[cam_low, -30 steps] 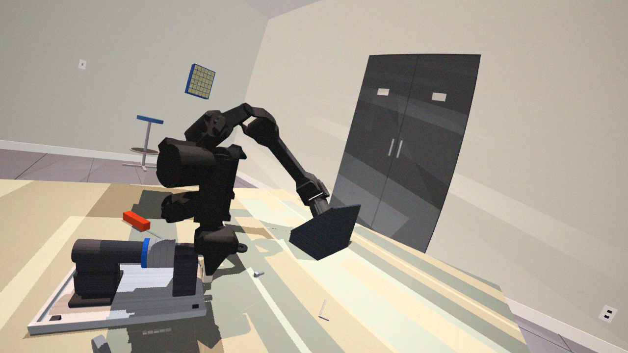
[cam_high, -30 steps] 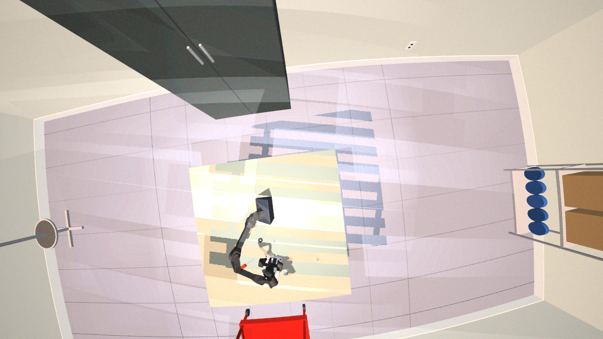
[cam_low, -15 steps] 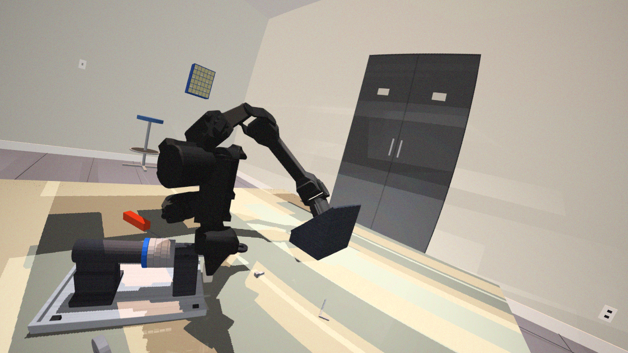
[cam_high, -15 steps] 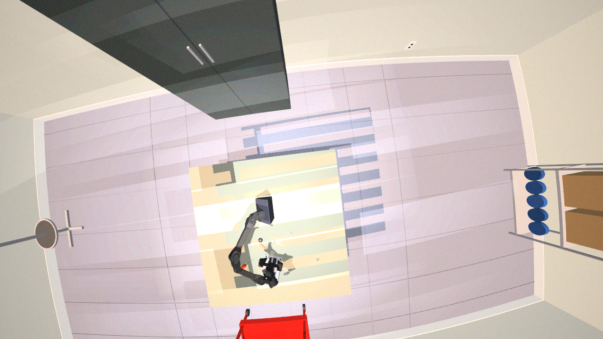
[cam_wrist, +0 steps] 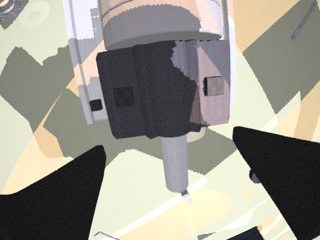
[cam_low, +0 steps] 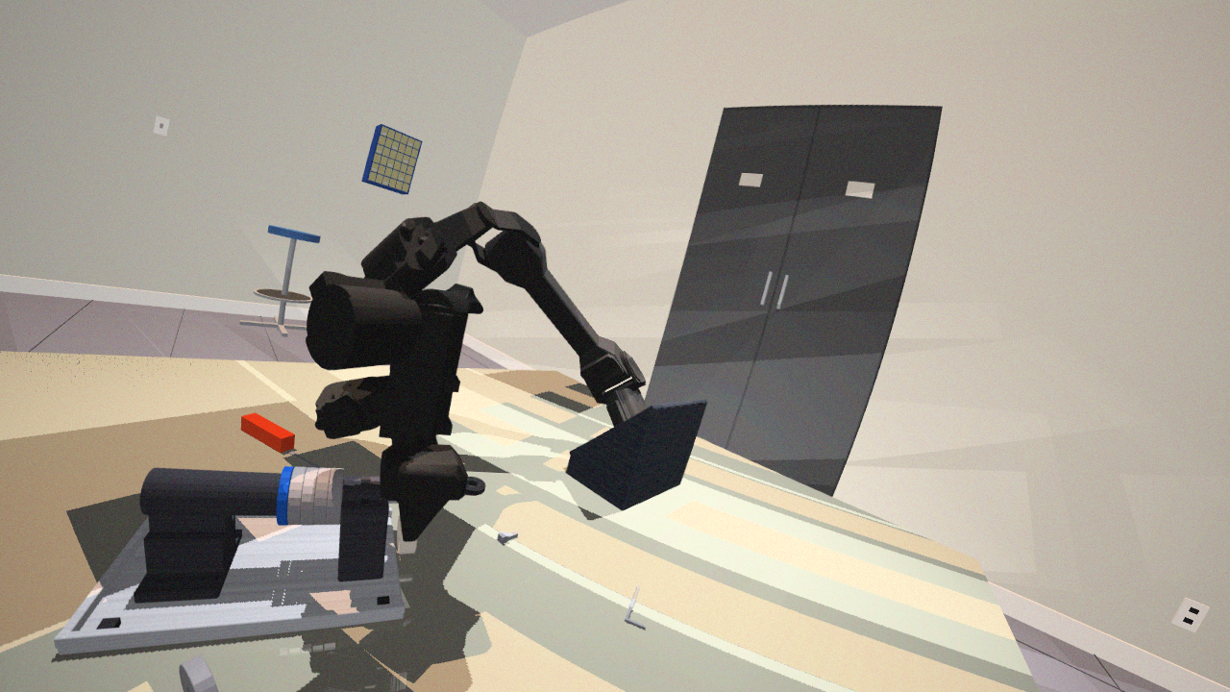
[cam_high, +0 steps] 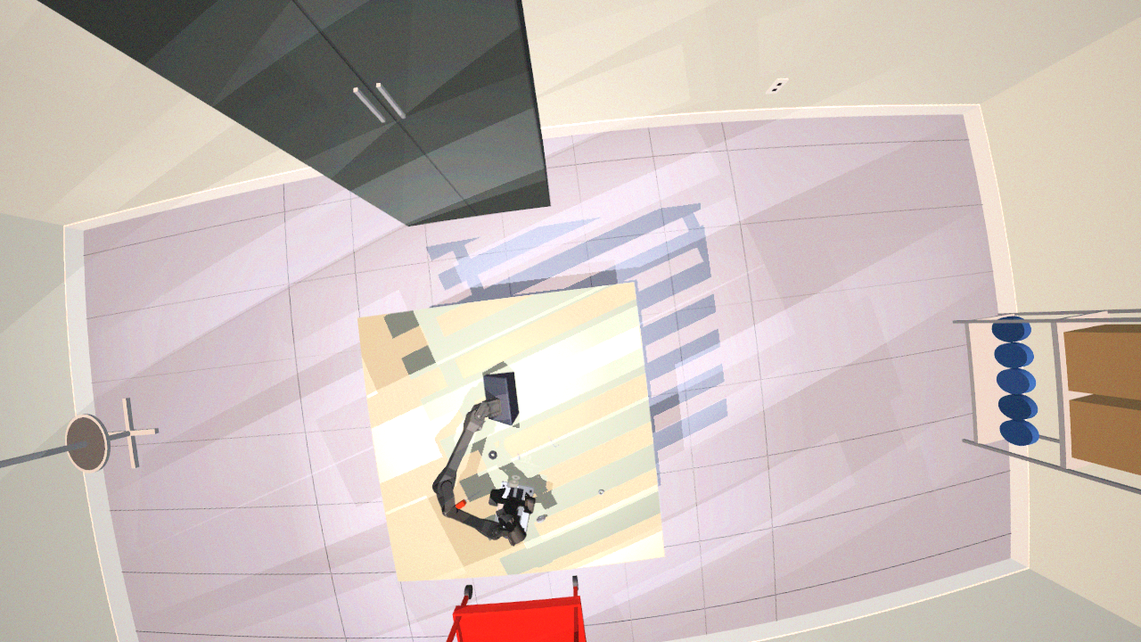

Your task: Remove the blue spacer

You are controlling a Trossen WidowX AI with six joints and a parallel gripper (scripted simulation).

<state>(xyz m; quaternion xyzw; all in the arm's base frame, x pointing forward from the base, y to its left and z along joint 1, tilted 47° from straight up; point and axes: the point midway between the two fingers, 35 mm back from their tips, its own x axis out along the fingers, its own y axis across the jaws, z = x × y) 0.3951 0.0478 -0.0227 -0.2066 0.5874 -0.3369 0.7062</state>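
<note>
Right now the cream ring is 40 mm below my gripper tip, 20 mm to the right of it and 10 mm behind it. The rest, counted from my gripper tip: grey shaft (50 mm ahead, 20 mm above, 10 mm to the right); then blue spacer (100 mm ahead, 20 mm to the right, 20 mm above); then bolt (130 mm behind, 60 mm below, 10 mm to the left).
</note>
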